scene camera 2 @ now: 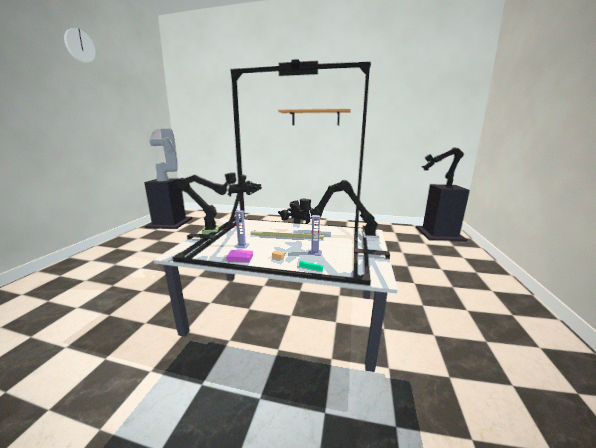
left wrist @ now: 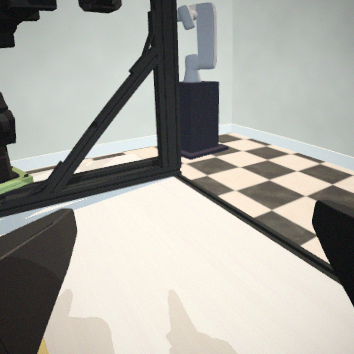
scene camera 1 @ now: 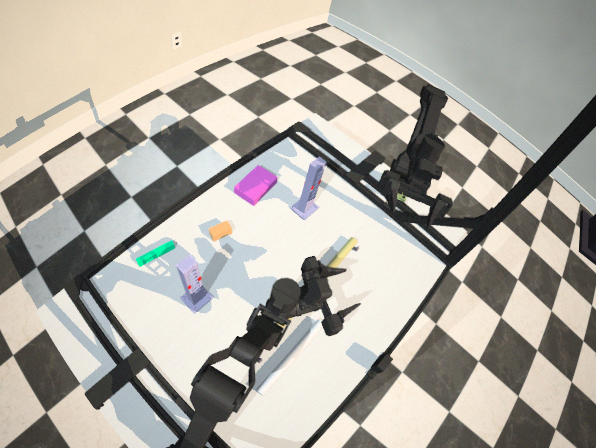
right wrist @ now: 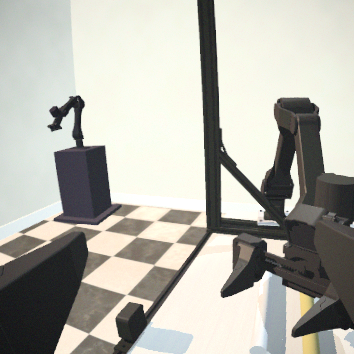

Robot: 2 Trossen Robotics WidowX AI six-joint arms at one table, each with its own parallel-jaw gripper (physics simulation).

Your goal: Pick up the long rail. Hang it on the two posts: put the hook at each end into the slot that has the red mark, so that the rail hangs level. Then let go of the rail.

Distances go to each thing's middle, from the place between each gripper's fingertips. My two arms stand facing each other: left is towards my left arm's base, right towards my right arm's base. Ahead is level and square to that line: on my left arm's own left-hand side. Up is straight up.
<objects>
The grey cylinder point(scene camera 1: 317, 326) lies 50 mm ahead of my right hand, 340 mm to the left of it and 290 mm below it. Also, from my right hand: magenta block point(scene camera 1: 259, 181) 440 mm ahead, 30 mm to the right, 290 mm below.
The grey cylinder lies 20 mm ahead of my left hand, 200 mm to the left of it and 140 mm below it. From my left hand the other things lie so: magenta block 420 mm ahead, 180 mm to the right, 130 mm below.
</objects>
